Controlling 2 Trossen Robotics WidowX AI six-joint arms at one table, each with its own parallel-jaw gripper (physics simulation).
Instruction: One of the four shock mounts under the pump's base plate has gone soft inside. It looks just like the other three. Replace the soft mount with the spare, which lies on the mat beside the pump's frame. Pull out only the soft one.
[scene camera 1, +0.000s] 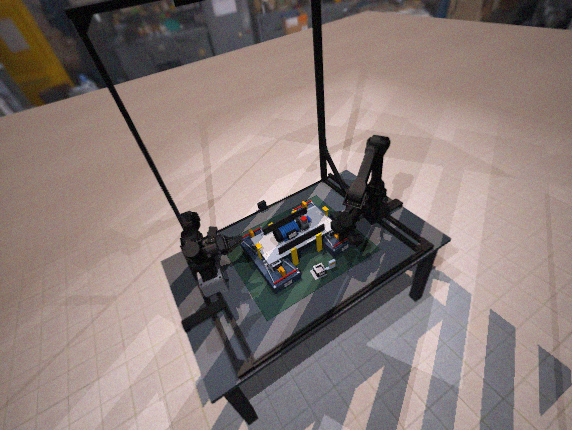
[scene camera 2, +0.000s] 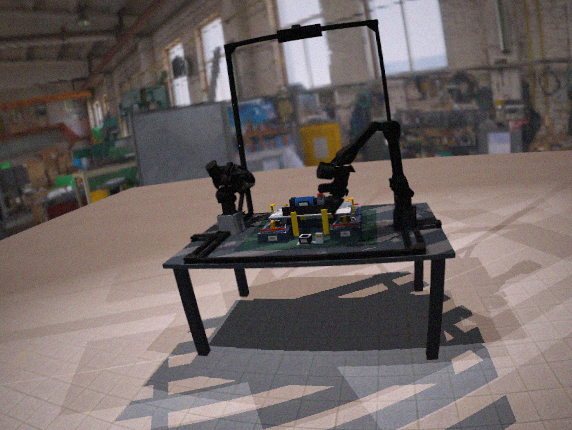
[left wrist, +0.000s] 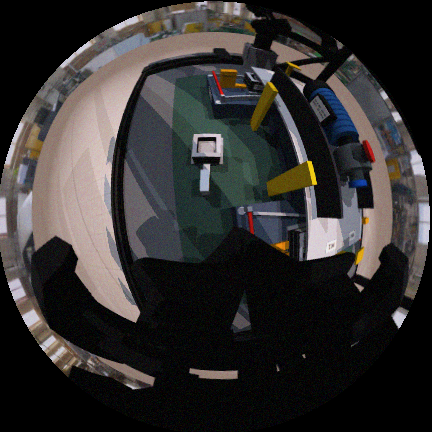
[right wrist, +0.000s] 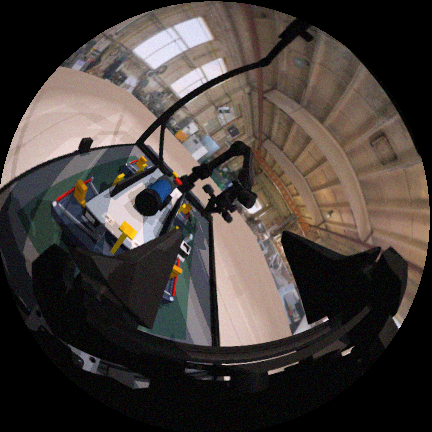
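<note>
The pump (scene camera 1: 288, 230) (scene camera 2: 304, 200) (left wrist: 337, 120) (right wrist: 155, 195), blue and black, sits on a pale base plate (scene camera 1: 268, 248) (left wrist: 320, 238) over a dark blue frame (scene camera 1: 283, 282) (scene camera 2: 275, 235). A black shock mount (left wrist: 298, 243) shows under the plate's near corner, right by my left gripper. My left gripper (scene camera 1: 339, 228) (scene camera 2: 335, 199) (left wrist: 236, 232) is shut and empty, and it points down over that corner. The spare mount (scene camera 1: 319, 270) (scene camera 2: 305, 239) (left wrist: 207, 148) lies on the green mat (scene camera 1: 303, 292) (left wrist: 189, 116). My right gripper (scene camera 1: 233, 243) (scene camera 2: 239, 177) (right wrist: 233, 235) is open and empty, drawn back beside the frame's other end.
Yellow posts (scene camera 1: 294, 256) (left wrist: 290, 179) stand along the frame's front. Red bars (scene camera 1: 284, 278) (left wrist: 250, 222) and orange tabs mark the frame's corners. A small pale label plate (scene camera 1: 331, 264) (left wrist: 204, 179) lies next to the spare. A black gantry (scene camera 1: 318, 85) rises behind the table.
</note>
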